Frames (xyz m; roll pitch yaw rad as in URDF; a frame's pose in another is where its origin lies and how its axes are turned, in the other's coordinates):
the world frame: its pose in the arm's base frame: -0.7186 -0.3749 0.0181 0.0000 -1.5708 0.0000
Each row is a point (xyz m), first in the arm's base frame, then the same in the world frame.
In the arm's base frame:
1: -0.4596 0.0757 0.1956
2: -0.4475 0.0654 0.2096
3: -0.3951 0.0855 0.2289
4: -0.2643 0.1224 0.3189
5: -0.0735 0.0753 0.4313
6: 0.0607 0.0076 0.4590
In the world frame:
1: 0.1775 0.4506 -0.2590
2: 0.1915 0.4403 -0.2711
3: 0.2108 0.4604 -0.3235
4: 0.3008 0.4973 -0.4543
5: 0.4132 0.4502 -0.6451
6: 0.4409 0.3825 -0.7793

